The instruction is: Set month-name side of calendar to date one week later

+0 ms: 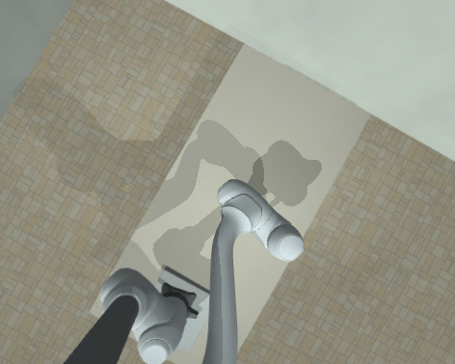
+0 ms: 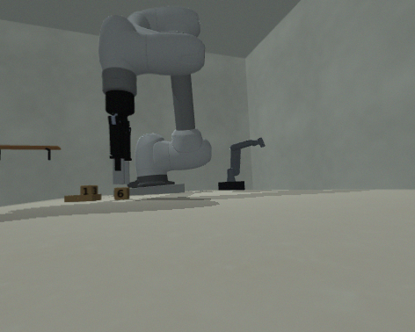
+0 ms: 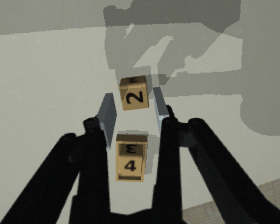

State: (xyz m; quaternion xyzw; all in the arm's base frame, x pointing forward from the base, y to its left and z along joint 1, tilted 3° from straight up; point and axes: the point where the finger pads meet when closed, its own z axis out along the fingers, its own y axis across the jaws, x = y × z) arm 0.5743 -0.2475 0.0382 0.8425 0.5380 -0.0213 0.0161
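Right now my hand is 60 mm above the wooden cube. Round my hand: tray 70 mm behind, 90 mm to the right, 60 mm below.
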